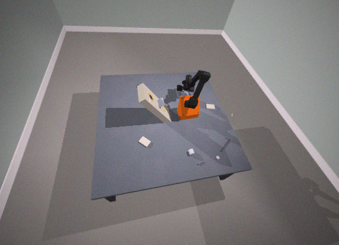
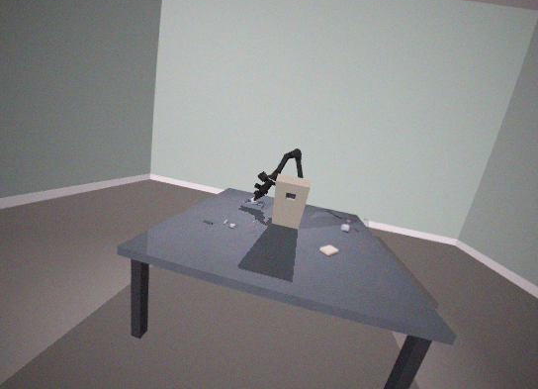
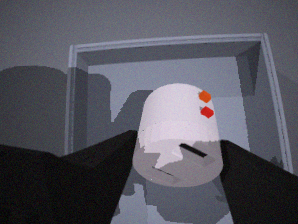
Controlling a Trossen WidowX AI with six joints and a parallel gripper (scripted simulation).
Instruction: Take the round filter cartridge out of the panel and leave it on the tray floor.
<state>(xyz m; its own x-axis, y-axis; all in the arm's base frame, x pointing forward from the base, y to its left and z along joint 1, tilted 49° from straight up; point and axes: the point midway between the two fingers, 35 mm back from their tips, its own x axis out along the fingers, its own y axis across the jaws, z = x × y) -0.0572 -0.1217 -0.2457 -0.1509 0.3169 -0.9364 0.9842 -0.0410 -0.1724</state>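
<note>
Right now the white round filter cartridge is right at my gripper tip. Also, from my gripper tip: shallow frame (4 cm below).
</note>
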